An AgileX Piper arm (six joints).
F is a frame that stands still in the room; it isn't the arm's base.
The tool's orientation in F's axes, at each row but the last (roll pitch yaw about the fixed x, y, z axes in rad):
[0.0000, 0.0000, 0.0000]
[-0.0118, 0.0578, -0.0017]
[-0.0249, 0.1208, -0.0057]
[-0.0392, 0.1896, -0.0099]
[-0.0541, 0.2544, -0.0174]
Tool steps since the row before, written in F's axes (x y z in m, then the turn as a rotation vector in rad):
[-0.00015, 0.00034, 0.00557, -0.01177, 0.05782, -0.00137]
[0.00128, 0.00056, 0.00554, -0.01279, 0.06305, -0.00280]
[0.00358, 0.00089, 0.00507, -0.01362, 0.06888, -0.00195]
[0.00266, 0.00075, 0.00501, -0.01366, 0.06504, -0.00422]
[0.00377, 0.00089, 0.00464, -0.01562, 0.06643, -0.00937]
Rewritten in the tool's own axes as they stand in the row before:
[-0.00015, 0.00034, 0.00557, -0.01177, 0.05782, -0.00137]
[0.00096, 0.00050, 0.00561, -0.01271, 0.06307, -0.00280]
[0.00294, 0.00077, 0.00548, -0.01368, 0.06887, -0.00191]
[0.00166, 0.00056, 0.00545, -0.01325, 0.06512, -0.00429]
[0.00247, 0.00066, 0.00548, -0.01388, 0.06677, -0.00969]

